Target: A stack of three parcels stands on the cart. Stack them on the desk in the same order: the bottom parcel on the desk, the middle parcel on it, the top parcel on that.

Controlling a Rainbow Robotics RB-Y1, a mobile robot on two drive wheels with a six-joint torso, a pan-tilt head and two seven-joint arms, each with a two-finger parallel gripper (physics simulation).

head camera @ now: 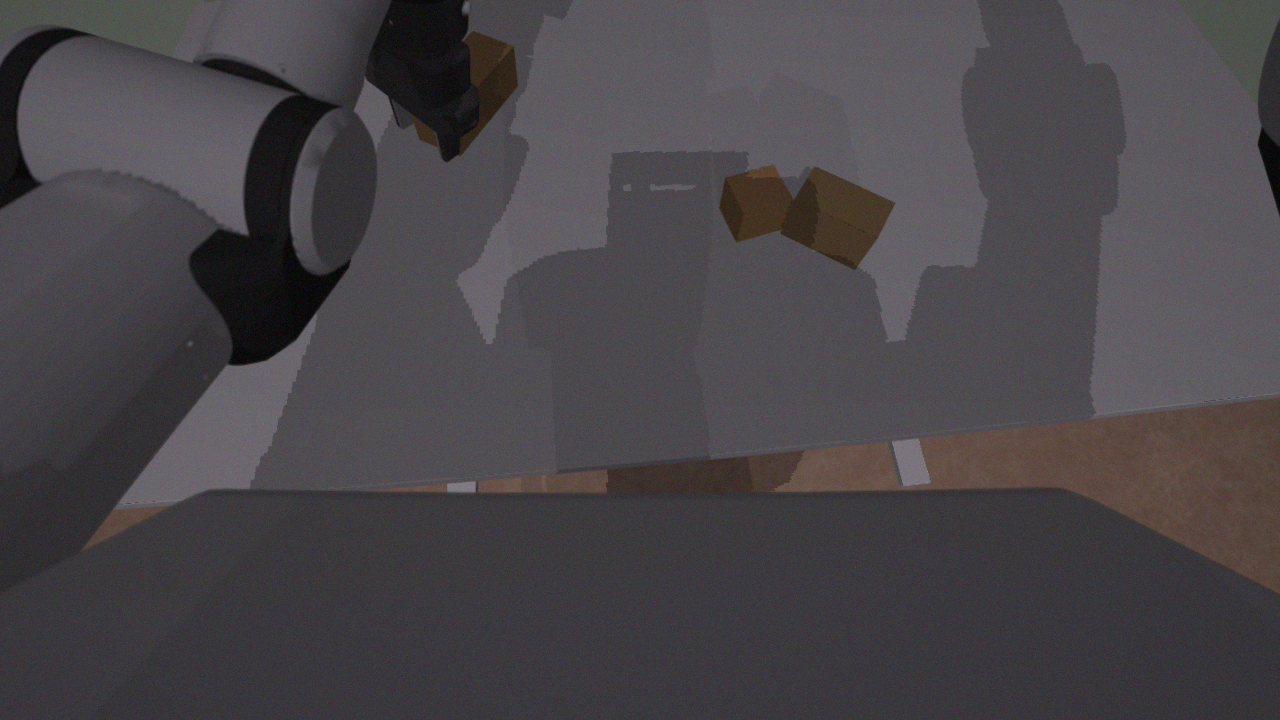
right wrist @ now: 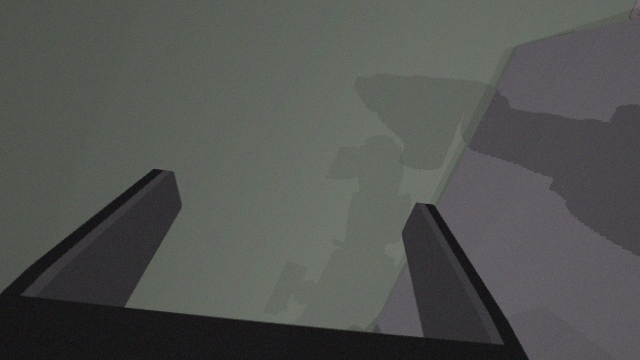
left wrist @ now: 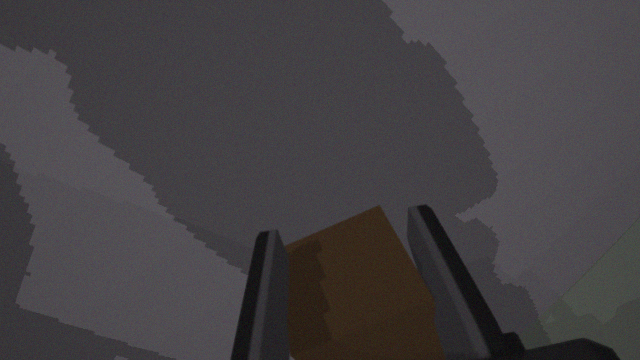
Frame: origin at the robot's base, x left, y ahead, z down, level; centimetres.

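Seen in the pictures: left gripper, fingertip midpoint: (head camera: 428, 139) (left wrist: 344, 233); right gripper, fingertip midpoint: (right wrist: 295, 203).
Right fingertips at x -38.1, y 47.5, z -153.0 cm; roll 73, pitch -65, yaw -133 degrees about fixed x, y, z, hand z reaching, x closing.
Offsets run from my right fingertips to a thing's middle. Level surfaces: height alone.
My left gripper (head camera: 426, 134) (left wrist: 344, 233) is shut on a brown parcel @(dx +50.5, dy +12.9, dz +50.9 cm) (head camera: 495, 93) (left wrist: 360, 290) and holds it over the far left part of the grey desk @(dz +57.8 cm) (head camera: 1163, 295) (left wrist: 300, 100) (right wrist: 550, 210). Two brown parcels are at the desk's middle in the head view: a smaller-looking one @(dx +20.4, dy -3.0, dz +55.3 cm) (head camera: 756, 204) and, close against its right side, a larger-looking one @(dx +12.4, dy -6.3, dz +54.8 cm) (head camera: 845, 214). They look side by side; whether they touch is unclear. Which parcel is which in the order, I cannot tell. My right gripper (right wrist: 295, 203) is open and empty, near the desk's edge. The cart does not show.
The desk's near edge runs across the head view, with the brown floor @(dz +152.8 cm) (head camera: 1118, 474) below it. My own grey body (head camera: 626, 608) fills the bottom. My left arm (head camera: 134, 125) covers the left side. A green wall (right wrist: 225, 100) stands beyond the desk.
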